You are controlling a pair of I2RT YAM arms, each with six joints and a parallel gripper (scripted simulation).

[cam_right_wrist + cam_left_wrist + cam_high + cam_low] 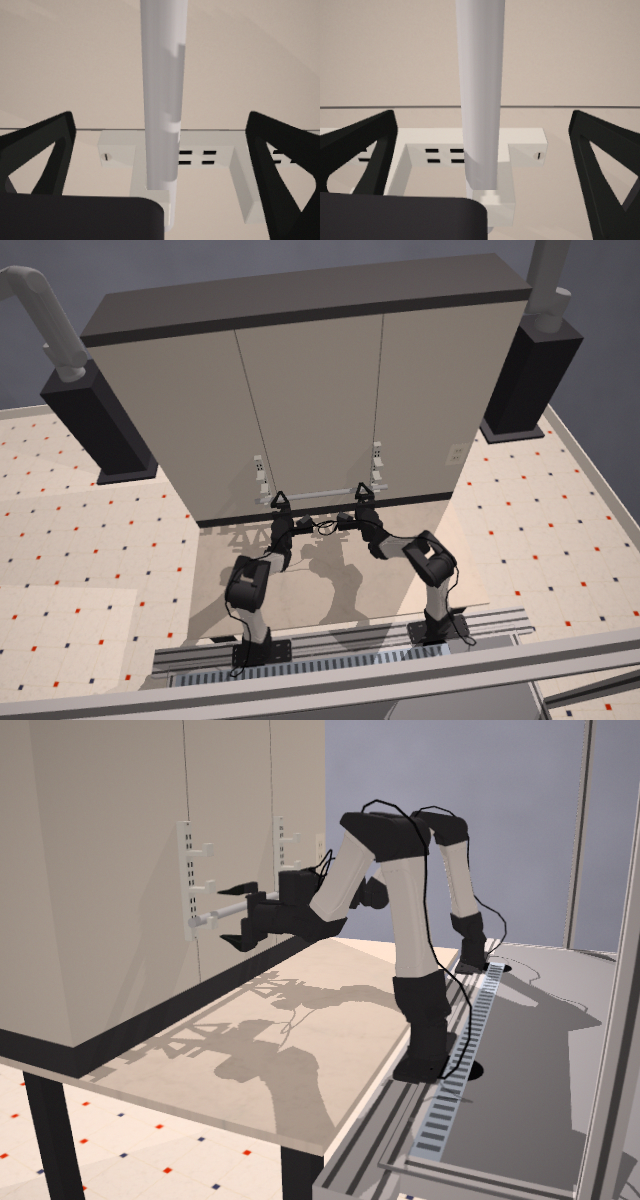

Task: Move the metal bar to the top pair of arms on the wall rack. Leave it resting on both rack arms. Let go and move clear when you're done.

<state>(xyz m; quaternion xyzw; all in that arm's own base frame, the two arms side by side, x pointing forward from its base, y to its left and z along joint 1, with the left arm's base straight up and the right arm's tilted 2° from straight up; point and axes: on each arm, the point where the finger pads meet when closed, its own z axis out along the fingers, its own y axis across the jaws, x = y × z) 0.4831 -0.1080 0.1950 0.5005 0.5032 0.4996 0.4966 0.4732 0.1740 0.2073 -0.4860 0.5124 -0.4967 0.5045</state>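
Observation:
The metal bar is 1 cm ahead of my right hand and 15 cm to the left of it. Round my right hand: socket plate: 6 cm ahead, 37 cm to the right, 8 cm above; beige wall panel: 18 cm ahead, 13 cm to the left, 23 cm above; dark baseboard: 6 cm ahead, 14 cm to the left, 19 cm below.
The metal bar is 1 cm ahead of my left hand and 15 cm to the right of it. Round my left hand: socket plate 5 cm ahead, 67 cm to the right, 8 cm above; beige wall panel 17 cm ahead, 16 cm to the right, 23 cm above; dark baseboard 6 cm ahead, 16 cm to the right, 19 cm below.

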